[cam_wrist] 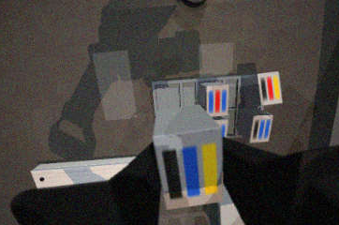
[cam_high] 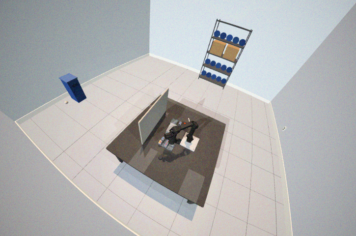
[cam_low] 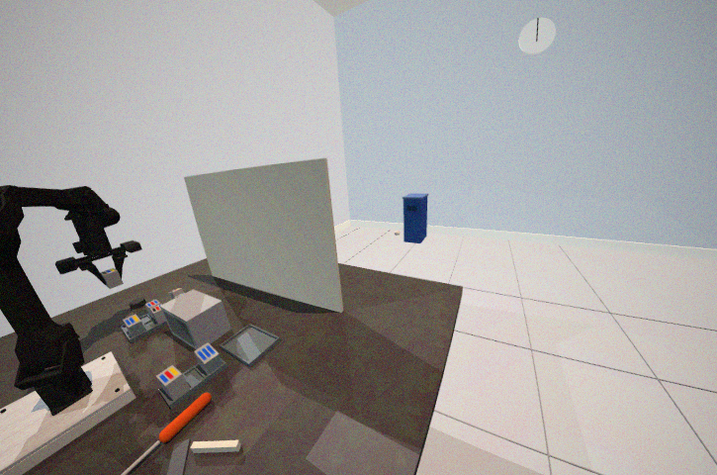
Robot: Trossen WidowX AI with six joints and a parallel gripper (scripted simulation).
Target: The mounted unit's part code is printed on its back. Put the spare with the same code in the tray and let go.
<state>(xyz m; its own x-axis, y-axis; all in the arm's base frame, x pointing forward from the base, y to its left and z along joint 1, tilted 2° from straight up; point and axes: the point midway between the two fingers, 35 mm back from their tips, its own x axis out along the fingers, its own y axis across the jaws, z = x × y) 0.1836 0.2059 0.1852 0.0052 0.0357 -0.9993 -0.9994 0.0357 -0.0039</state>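
The flat grey tray is 12 cm ahead of my gripper tip, 43 cm to the right of it and 17 cm below it. From my gripper tip the other things lie so: black disc (6 cm ahead, 16 cm to the left, 16 cm below); then mounted unit (9 cm ahead, 23 cm to the right, 12 cm below); then upright panel (34 cm ahead, 24 cm to the right, 6 cm above).
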